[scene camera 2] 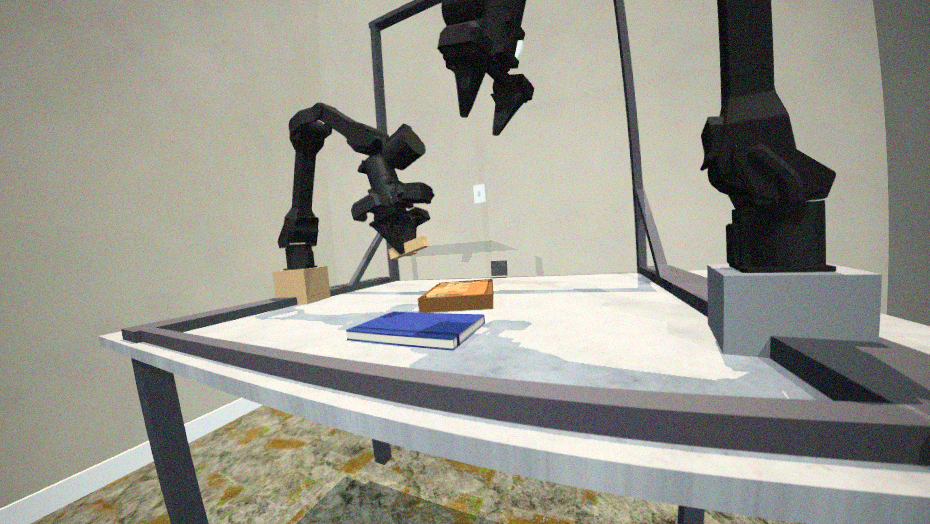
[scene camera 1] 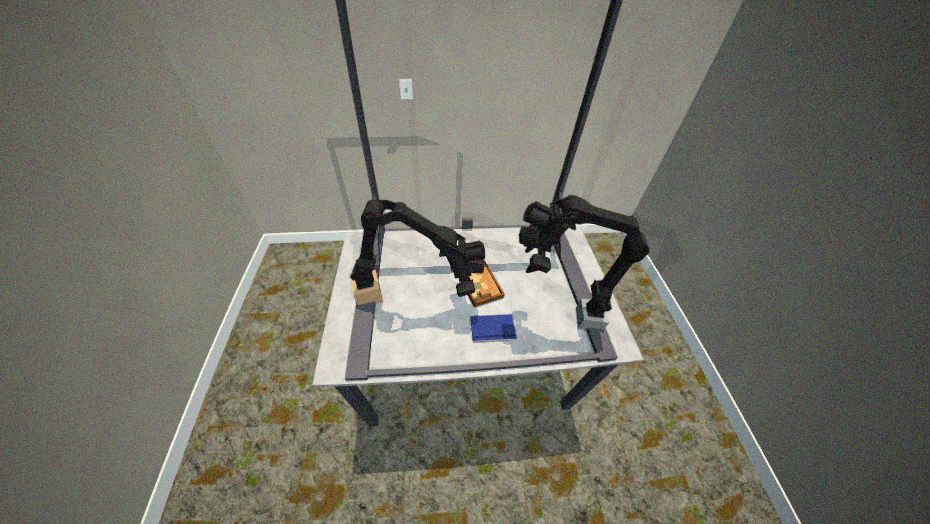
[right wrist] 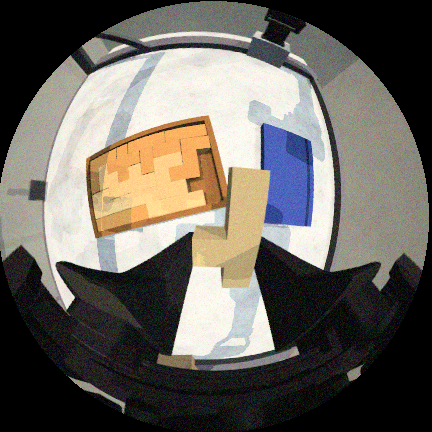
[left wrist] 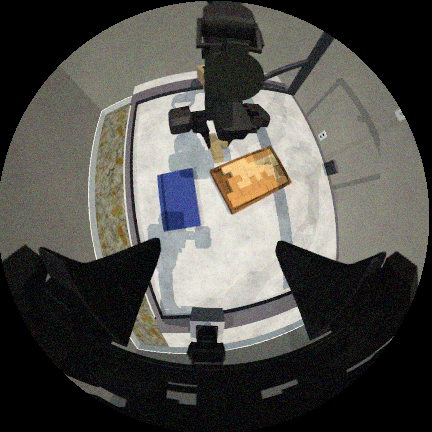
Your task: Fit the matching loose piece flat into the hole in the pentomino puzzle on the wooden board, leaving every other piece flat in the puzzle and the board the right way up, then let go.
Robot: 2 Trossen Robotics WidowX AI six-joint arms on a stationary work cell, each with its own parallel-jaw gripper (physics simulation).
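Places are measured from the left arm's base along level axes (x back, y right, z up), in millimetres.
Where they show: left gripper, fingertip midpoint: (scene camera 2: 481, 127) (scene camera 1: 526, 262) (left wrist: 220, 246); right gripper, fingertip midpoint: (scene camera 2: 408, 253) (right wrist: 223, 238) (left wrist: 217, 145); left arm's base at its link origin: (scene camera 2: 775, 268) (scene camera 1: 595, 310) (right wrist: 272, 39) (left wrist: 206, 332); right arm's base at its link origin: (scene camera 2: 300, 268) (scene camera 1: 364, 282).
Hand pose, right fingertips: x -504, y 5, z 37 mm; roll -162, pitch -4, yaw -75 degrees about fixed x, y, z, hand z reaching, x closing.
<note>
Things, the pixels of their centre, and the offset from my right fingertips.
- wooden puzzle board at the middle of its body: (right wrist: 144, 176) (scene camera 2: 461, 293) (left wrist: 252, 176) (scene camera 1: 478, 281) dx +35, dy +112, dz -96 mm
- pale loose piece at the middle of its body: (right wrist: 225, 232) (scene camera 2: 411, 248) (left wrist: 218, 146) dx +6, dy +2, dz +10 mm
- blue book at the middle of its body: (scene camera 2: 416, 327) (right wrist: 289, 174) (left wrist: 177, 198) (scene camera 1: 493, 327) dx +113, dy -102, dz -103 mm
The wooden puzzle board (scene camera 1: 488, 302) (scene camera 2: 455, 302) (left wrist: 260, 199) (right wrist: 215, 159) lies on the table, its pieces facing up. Its hole (right wrist: 212, 182) is a dark gap along the right end in the right wrist view, with a short notch to the left. My right gripper (scene camera 2: 398, 249) (right wrist: 223, 238) is shut on the pale loose piece (scene camera 2: 415, 245) (left wrist: 216, 151) (right wrist: 248, 200), a long bar with one side nub. It holds the piece above the table, beside the board's hole end, slightly tilted in scene camera 2. My left gripper (scene camera 2: 480, 123) (left wrist: 220, 246) is open and empty, high above the table.
A blue book (scene camera 1: 492, 327) (scene camera 2: 416, 323) (left wrist: 178, 200) (right wrist: 287, 175) lies flat near the board, on its front side in scene camera 1. Dark frame rails (scene camera 2: 520, 390) edge the table. A dark upright post (scene camera 1: 588, 97) rises behind the left arm.
</note>
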